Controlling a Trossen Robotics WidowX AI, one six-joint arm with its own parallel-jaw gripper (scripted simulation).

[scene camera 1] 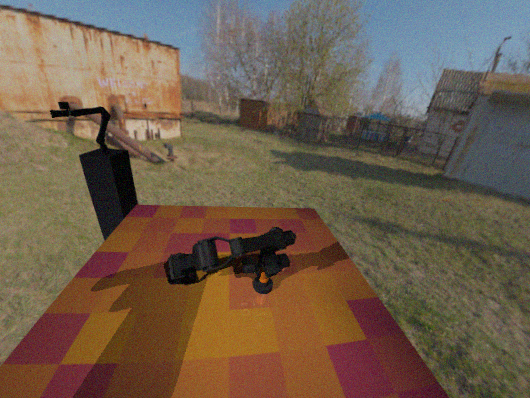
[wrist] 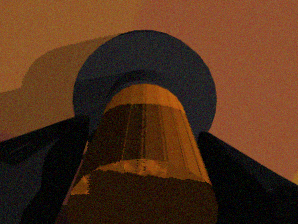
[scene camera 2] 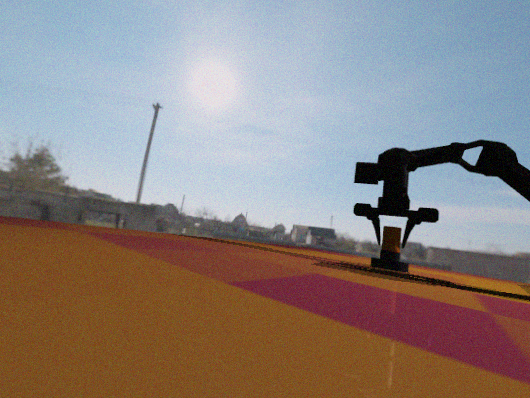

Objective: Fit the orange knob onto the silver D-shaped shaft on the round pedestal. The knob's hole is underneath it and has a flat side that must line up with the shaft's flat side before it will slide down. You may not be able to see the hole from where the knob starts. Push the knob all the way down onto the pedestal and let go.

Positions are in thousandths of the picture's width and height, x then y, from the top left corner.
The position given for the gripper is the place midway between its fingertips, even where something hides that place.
Note:
In view: the gripper (scene camera 2: 737, 619) and a round dark pedestal (wrist: 468, 257).
The gripper is seen too in scene camera 1 (scene camera 1: 499, 697) and in the wrist view (wrist: 482, 596).

